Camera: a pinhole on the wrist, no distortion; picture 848 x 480 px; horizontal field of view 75.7 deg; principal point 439.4 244.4 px. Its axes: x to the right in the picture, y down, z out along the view. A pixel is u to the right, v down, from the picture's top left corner.
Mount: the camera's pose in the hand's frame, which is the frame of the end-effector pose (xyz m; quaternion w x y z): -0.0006 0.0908 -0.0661 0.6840 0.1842 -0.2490 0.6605
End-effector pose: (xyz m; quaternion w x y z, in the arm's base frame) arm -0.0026 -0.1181 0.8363 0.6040 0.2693 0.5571 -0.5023
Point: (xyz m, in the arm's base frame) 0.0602 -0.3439 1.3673
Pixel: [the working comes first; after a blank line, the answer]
In the camera's frame: 0.0484 0.3908 0.5165

outside the picture
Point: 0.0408 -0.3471 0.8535
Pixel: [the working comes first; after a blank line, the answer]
In the camera's frame: 0.0595 -0.0794 0.3086

544.6 104.1
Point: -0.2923 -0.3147 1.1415
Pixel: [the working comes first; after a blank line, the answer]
In the camera's frame: -0.2878 0.1454 0.4630

100.3 415.7
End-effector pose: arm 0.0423 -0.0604 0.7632 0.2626 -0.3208 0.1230 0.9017
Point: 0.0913 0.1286 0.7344
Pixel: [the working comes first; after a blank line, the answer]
In the camera's frame: -0.1702 -0.0849 0.2296

34.9 42.7
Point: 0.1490 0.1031 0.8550
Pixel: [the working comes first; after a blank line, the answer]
In the camera's frame: -0.1434 0.0357 0.2867

166.4 312.3
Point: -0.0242 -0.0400 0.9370
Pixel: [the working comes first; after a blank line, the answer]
In the camera's frame: 0.0904 0.0370 0.2364

648.0 329.7
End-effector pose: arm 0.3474 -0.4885 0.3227 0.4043 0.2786 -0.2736 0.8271
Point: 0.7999 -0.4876 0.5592
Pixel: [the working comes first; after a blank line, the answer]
In the camera's frame: -0.2221 0.0148 0.5805

230.6 258.3
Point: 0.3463 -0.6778 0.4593
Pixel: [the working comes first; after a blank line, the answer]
In the camera's frame: 0.1510 -0.0202 0.2467

773.5 199.8
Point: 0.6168 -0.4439 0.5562
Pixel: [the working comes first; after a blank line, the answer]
In the camera's frame: -0.1618 -0.0866 0.4337

235.9 135.5
